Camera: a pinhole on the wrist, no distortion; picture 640 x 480 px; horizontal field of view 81.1 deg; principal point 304.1 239.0 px. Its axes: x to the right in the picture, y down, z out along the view. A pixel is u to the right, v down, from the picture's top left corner.
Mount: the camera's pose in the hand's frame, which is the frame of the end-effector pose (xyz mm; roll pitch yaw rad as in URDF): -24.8 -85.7 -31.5 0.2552 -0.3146 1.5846
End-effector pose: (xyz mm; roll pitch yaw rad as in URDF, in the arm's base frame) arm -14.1 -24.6 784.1 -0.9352 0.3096 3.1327
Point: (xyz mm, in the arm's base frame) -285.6 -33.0 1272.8
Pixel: 130 231
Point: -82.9 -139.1 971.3
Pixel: 414 283
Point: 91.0 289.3 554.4
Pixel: behind the camera
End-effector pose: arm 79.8 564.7 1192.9 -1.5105 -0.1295 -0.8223
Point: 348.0 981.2 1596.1
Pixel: 226 370
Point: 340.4 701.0 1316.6
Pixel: 405 199
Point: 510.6 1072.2 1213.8
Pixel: 495 368
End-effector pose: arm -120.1 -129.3 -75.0 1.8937 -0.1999 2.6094
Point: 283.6 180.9 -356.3
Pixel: outside the picture
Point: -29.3 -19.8 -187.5
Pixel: 504 381
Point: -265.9 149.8 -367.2
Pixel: 221 110
